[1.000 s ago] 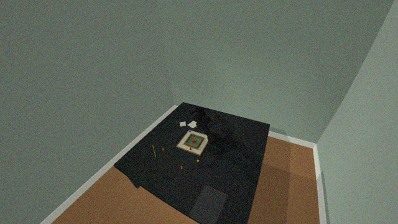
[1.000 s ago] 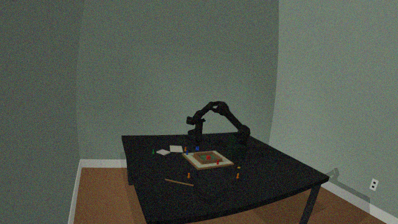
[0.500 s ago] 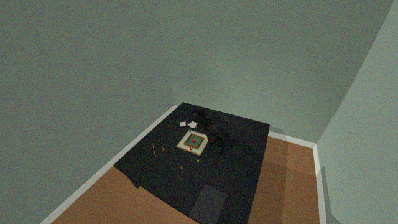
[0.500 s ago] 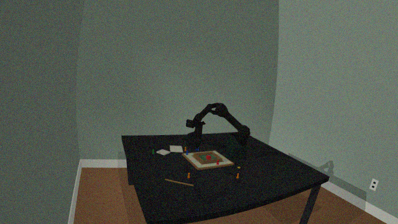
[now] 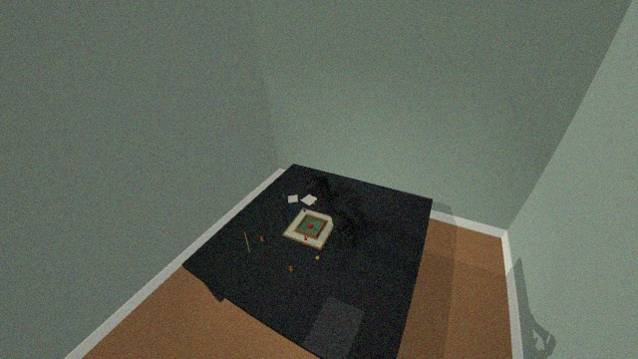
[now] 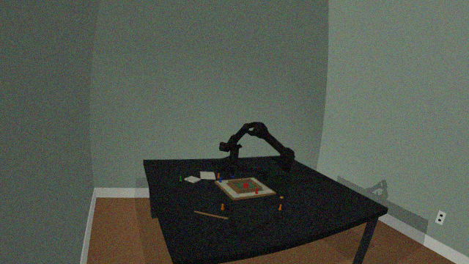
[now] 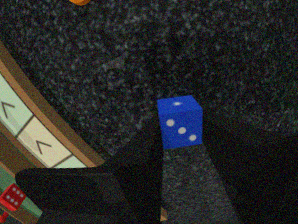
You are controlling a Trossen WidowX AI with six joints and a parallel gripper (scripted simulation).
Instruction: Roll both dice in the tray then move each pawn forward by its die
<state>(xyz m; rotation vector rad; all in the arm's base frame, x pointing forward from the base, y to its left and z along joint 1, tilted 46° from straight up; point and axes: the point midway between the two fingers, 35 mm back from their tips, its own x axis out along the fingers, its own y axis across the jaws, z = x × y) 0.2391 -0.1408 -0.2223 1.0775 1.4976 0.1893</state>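
Right now my gripper tip is 340 mm to the right of the red pawn, 30 mm short of it and 20 mm below it. The rest, counted from my gripper tip: blue pawn 140 mm ahead, 100 mm to the left, 20 mm above; green pawn 370 mm ahead, 10 mm to the right, 10 mm above; green tray 220 mm to the left, 40 mm ahead.
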